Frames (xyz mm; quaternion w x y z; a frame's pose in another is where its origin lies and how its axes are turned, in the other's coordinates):
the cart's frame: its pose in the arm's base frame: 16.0 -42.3 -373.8 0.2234 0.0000 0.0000 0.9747
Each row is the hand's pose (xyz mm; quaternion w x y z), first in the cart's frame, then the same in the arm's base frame.
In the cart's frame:
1: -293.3 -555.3 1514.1 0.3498 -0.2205 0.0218 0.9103
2: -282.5 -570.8 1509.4 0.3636 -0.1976 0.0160 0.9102
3: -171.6 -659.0 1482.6 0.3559 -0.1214 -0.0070 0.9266
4: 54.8 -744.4 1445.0 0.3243 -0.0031 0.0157 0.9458
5: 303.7 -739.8 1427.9 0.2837 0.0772 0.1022 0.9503
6: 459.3 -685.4 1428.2 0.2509 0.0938 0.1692 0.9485
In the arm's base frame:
1: 521.9 329.8 1140.3 0.8091 0.0705 0.2100 -0.5443
2: 518.9 348.5 1135.6 0.8060 0.0597 0.1890 -0.5578
3: 457.5 476.2 1108.8 0.8237 0.0203 0.1199 -0.5539
4: 290.9 651.7 1071.2 0.8495 0.0160 -0.0005 -0.5274
5: 64.8 755.9 1054.1 0.8629 0.0824 -0.0981 -0.4888
6: -98.9 774.7 1054.4 0.8685 0.1440 -0.1292 -0.4565

